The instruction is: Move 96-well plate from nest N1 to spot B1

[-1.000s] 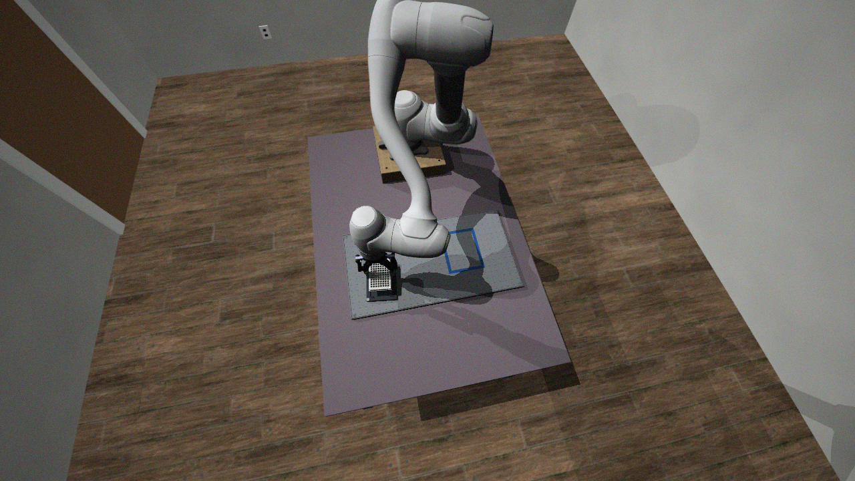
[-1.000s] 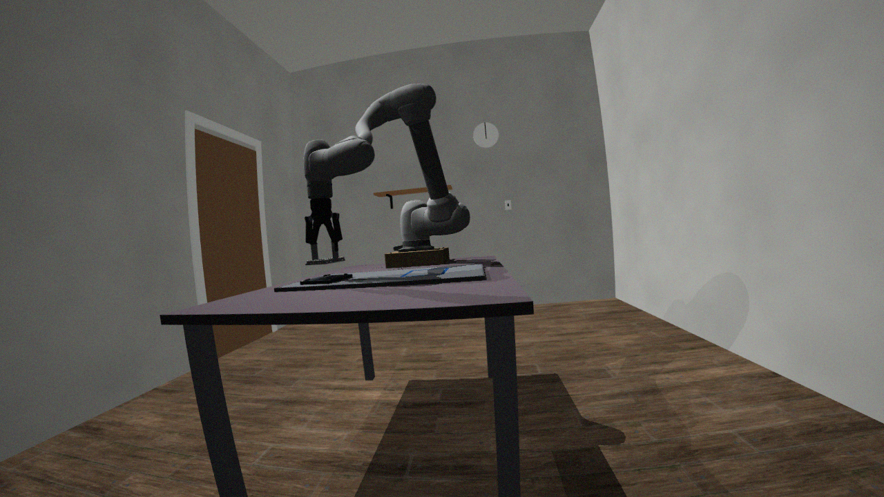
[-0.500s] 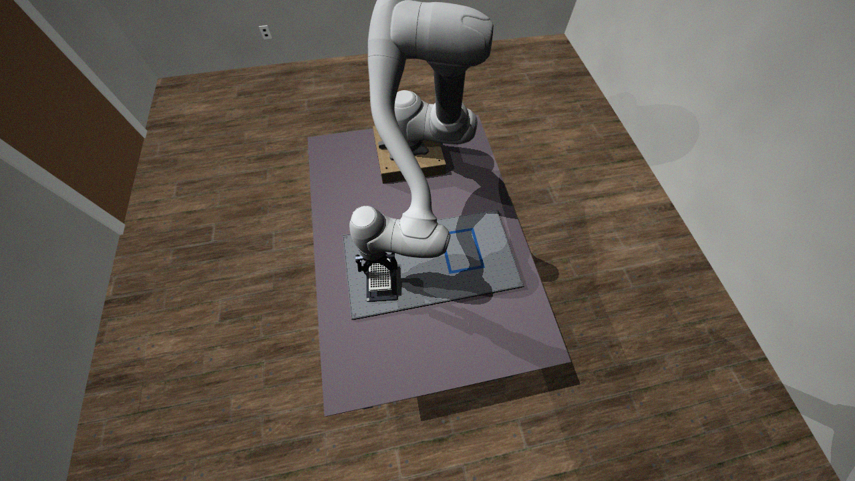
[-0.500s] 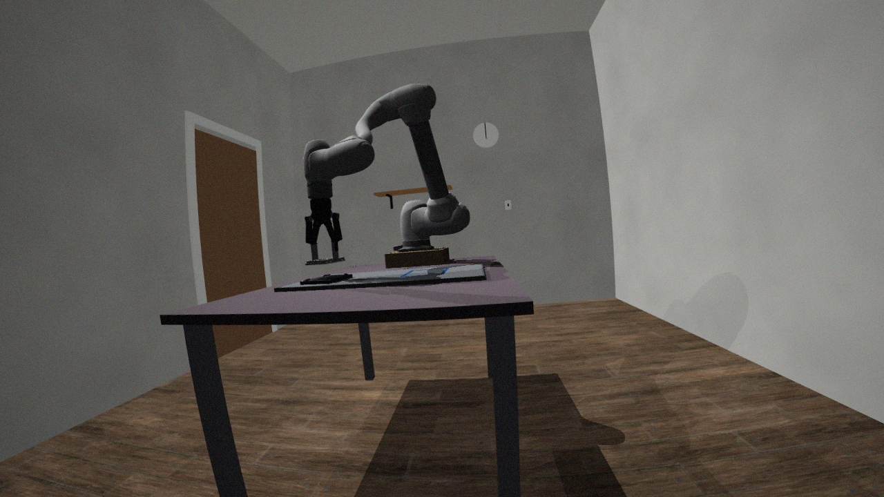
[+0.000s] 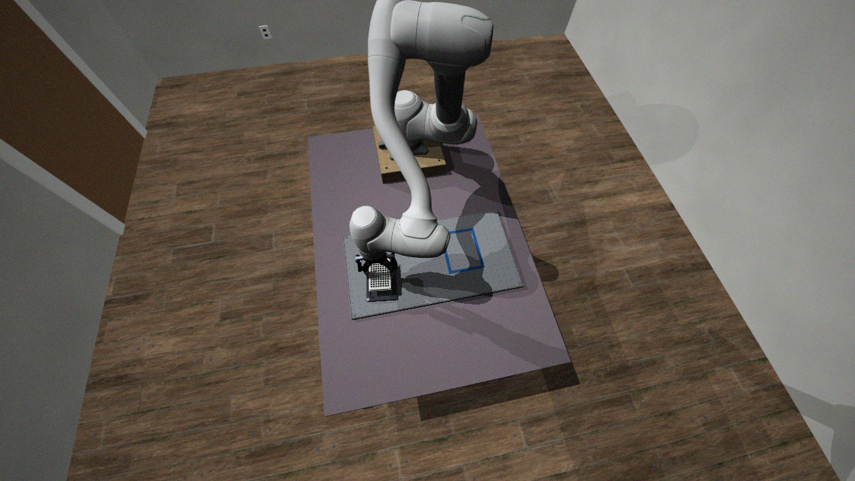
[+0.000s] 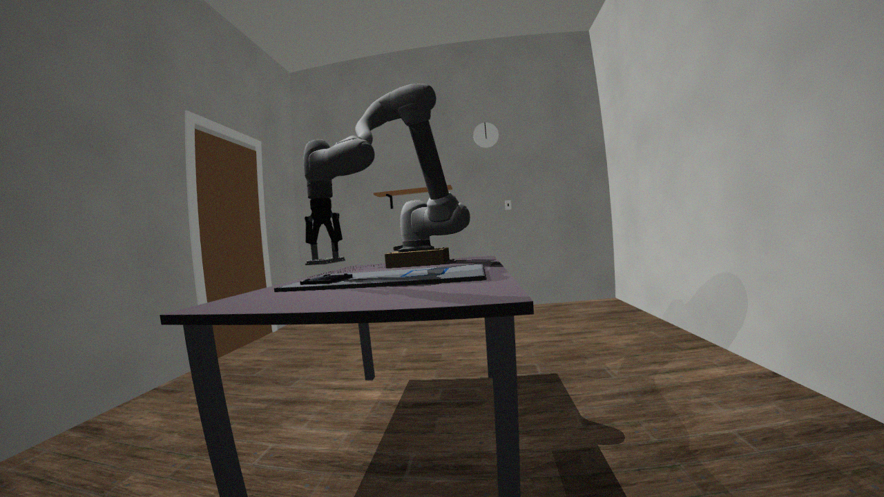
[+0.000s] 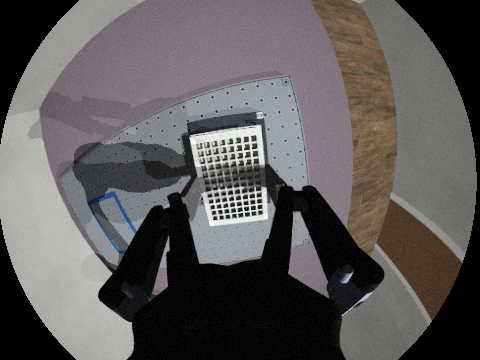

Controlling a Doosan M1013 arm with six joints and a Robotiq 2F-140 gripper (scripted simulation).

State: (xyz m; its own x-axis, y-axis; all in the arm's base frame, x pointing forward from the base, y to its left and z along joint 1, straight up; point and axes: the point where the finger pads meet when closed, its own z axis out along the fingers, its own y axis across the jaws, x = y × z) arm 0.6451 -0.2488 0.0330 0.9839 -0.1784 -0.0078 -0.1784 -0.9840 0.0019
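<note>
The dark plate nest N1 is 9 cm below my hand. Also, from my hand: white 96-well plate: 2 cm below.
</note>
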